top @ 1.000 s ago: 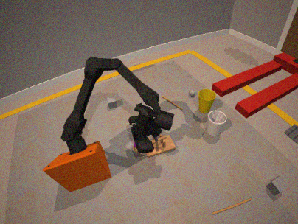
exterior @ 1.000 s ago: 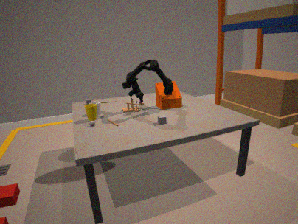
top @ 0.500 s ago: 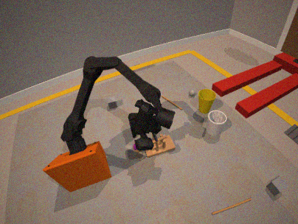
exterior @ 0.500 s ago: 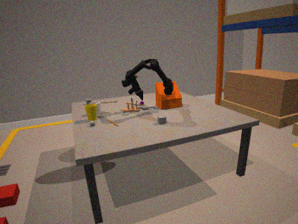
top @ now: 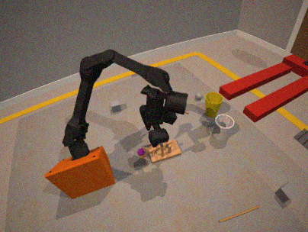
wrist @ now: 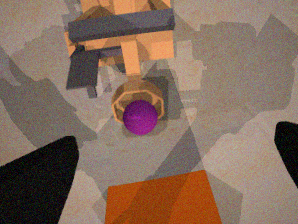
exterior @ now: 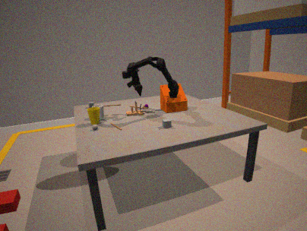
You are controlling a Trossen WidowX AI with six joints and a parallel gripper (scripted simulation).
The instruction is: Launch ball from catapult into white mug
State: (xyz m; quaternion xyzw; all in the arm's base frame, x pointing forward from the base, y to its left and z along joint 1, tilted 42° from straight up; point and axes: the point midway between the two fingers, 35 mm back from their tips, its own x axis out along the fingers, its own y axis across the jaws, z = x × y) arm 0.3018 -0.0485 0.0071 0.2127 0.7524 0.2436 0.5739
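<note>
My gripper tip is 10 cm above the purple ball, 5 cm past it and 2 cm to the right of it. The rest, counted from my gripper tip: wooden catapult: 11 cm below, 4 cm to the left, 2 cm ahead; then white mug: 36 cm ahead, 13 cm below, 1 cm to the left; then yellow cup: 39 cm ahead, 16 cm to the left, 13 cm below.
</note>
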